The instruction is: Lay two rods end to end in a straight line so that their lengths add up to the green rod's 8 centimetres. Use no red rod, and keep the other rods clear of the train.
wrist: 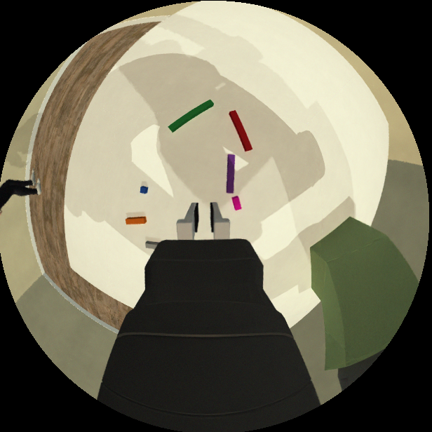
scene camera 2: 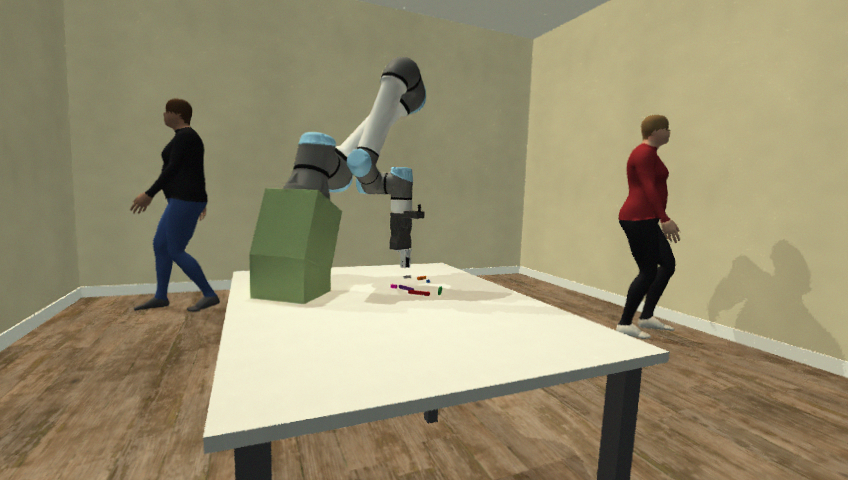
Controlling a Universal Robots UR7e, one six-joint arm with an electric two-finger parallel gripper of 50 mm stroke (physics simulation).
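Seen in the pictures: gripper, fingertip midpoint: (scene camera 2: 405, 267); arm's base, link origin: (scene camera 2: 305, 200).
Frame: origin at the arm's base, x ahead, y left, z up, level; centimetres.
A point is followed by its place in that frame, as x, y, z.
My gripper (scene camera 2: 405, 265) {33.6, -2.0, -22.6} (wrist: 204, 211) is open and empty, above the table. In the wrist view a purple rod (wrist: 230, 173) lies ahead and right of the fingers, with a short magenta rod (wrist: 236, 203) close to its near end, apart and slightly angled. The green rod (scene camera 2: 439, 290) {41.5, -15.1, -28.1} (wrist: 191, 116) lies slanted farther ahead. A red rod (scene camera 2: 418, 292) {34.2, -15.1, -28.4} (wrist: 240, 130) lies beyond the purple one. To the left lie a small blue rod (wrist: 144, 190), an orange rod (scene camera 2: 421, 277) {42.8, 6.6, -28.3} (wrist: 136, 220) and a grey rod (wrist: 152, 245), partly hidden by the gripper body.
A green block-shaped pedestal (scene camera 2: 285, 249) {-6.4, -14.4, -13.8} (wrist: 365, 290) carries the arm on the white table (scene camera 2: 416, 356) {17.8, -62.2, -29.1}. Two people stand beyond the table: one in black and blue (scene camera 2: 183, 166), one in red and black (scene camera 2: 645, 184). Shadows fall across the rods' area.
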